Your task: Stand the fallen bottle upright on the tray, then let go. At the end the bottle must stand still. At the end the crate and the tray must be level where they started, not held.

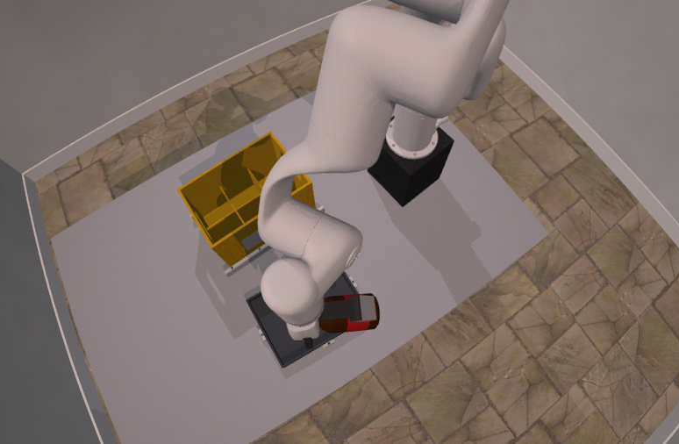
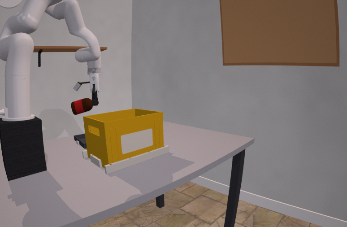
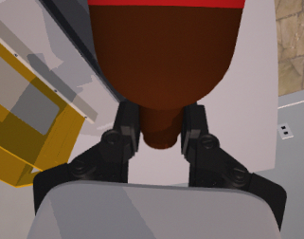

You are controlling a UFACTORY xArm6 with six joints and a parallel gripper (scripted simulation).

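Right now the brown bottle is 5 cm behind my hand, 2 cm to the left of it and 2 cm below it. The rest, counted from my hand: yellow crate (2 cm behind, 35 cm to the right, 12 cm below); dark tray (1 cm behind, 5 cm to the right, 19 cm below).
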